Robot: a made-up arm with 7 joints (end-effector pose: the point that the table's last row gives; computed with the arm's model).
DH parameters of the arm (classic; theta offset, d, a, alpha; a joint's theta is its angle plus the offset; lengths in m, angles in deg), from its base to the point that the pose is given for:
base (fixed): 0 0.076 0.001 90
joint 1: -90 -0.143 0.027 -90
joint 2: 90 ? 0.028 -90
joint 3: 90 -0.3 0.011 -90
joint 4: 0 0.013 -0.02 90
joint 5: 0 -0.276 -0.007 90
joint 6: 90 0.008 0.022 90
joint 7: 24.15 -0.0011 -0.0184 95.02
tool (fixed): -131.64 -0.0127 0 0
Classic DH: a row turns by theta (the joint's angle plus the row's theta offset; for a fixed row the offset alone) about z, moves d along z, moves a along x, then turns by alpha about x.
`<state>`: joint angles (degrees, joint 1 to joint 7).
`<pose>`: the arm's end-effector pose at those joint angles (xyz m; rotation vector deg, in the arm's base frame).
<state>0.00 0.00 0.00 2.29 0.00 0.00 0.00</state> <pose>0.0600 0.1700 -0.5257 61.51 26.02 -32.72</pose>
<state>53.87 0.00 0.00 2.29 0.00 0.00 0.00</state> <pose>0.5217 0.1700 -0.2311 69.42 -21.13 -1.30</pose>
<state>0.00 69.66 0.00 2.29 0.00 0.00 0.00</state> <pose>0.0600 0.6912 -0.1254 127.30 47.88 -14.34</pose>
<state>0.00 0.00 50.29 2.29 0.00 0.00 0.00</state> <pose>0.0510 0.1911 -0.5257 44.02 49.02 11.88</pose>
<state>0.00 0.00 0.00 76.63 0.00 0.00 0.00</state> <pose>0.2967 0.1700 -0.2886 69.66 -38.98 11.24</pose>
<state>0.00 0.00 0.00 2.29 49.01 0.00 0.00</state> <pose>0.0485 0.1712 -0.5261 42.83 47.81 10.25</pose>
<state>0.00 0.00 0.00 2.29 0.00 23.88 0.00</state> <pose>0.0600 0.1700 -0.5257 54.65 46.80 -45.77</pose>
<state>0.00 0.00 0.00 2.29 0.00 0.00 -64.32</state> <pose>0.0594 0.1875 -0.5096 121.30 47.67 -13.77</pose>
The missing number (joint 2, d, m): 0.032
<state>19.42 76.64 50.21 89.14 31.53 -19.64 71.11</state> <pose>0.1624 0.4594 0.2539 122.93 -117.80 -20.89</pose>
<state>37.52 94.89 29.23 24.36 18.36 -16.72 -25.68</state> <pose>0.0365 0.6732 0.2449 126.75 -8.49 122.45</pose>
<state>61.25 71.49 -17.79 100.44 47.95 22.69 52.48</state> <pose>0.2630 0.3331 0.2363 72.78 -96.85 -33.09</pose>
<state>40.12 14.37 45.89 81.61 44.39 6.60 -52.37</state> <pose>0.3423 0.4360 -0.0219 21.86 2.79 107.88</pose>
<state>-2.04 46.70 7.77 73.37 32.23 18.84 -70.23</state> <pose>0.2614 0.4595 -0.1491 123.38 25.04 64.04</pose>
